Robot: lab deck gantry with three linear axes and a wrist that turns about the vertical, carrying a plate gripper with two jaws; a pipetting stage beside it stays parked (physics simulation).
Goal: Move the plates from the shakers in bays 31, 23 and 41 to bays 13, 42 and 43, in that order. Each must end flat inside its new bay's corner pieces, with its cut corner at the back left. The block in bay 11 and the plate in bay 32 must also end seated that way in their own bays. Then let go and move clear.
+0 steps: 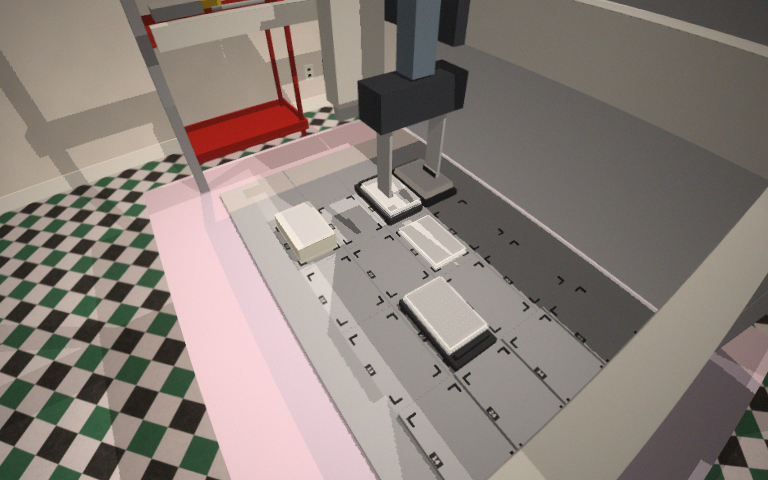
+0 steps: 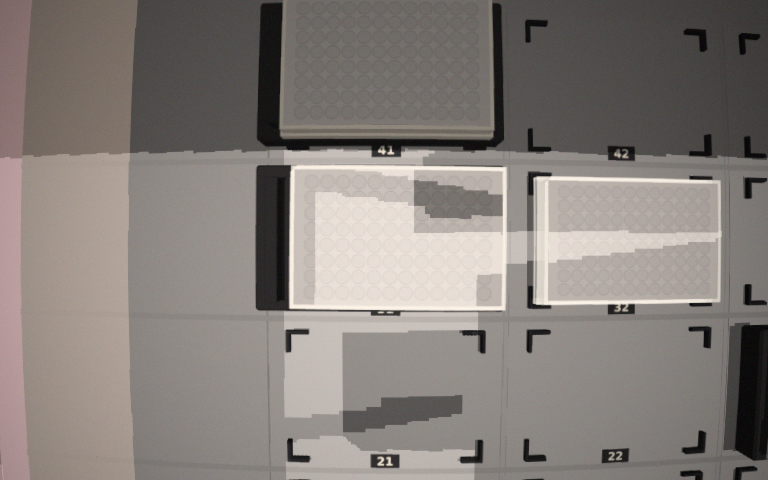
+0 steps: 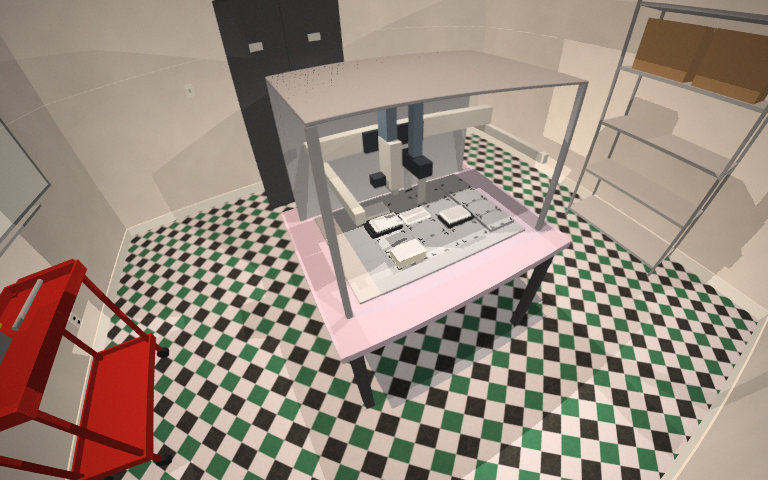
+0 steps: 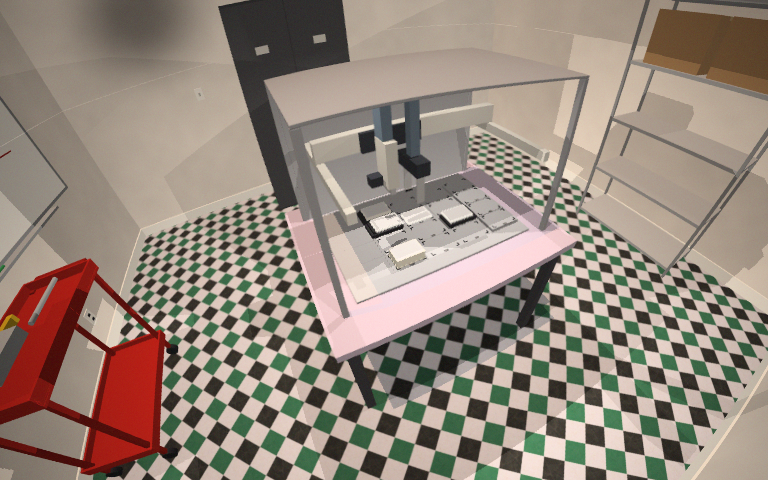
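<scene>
A cream block and an enclosure post are visible in the pictures. So is my gripper, which appears in image 3 and image 4 as well.
</scene>
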